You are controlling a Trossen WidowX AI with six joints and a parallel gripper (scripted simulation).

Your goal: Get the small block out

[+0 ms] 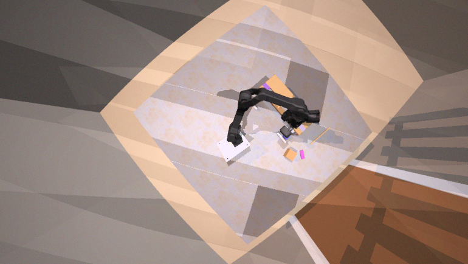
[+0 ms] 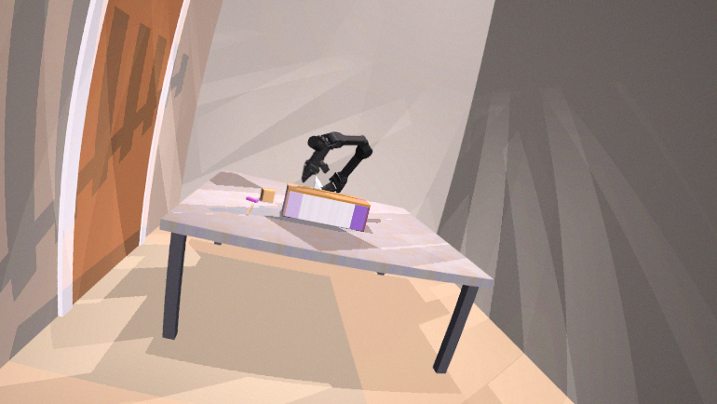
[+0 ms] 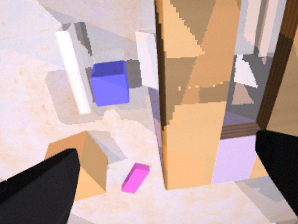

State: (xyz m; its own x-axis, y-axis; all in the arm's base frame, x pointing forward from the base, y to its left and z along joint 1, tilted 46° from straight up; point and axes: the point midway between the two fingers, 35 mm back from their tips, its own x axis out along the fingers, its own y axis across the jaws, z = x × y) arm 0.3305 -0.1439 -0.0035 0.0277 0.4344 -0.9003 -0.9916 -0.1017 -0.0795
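Now: gripper tip 30 mm past the blue block, 40 mm to the left of it and 130 mm above it. Also, from my gripper tip: pink piece (220 mm to the right, 140 mm below); then tan cube (80 mm behind, 160 mm to the right, 120 mm below).
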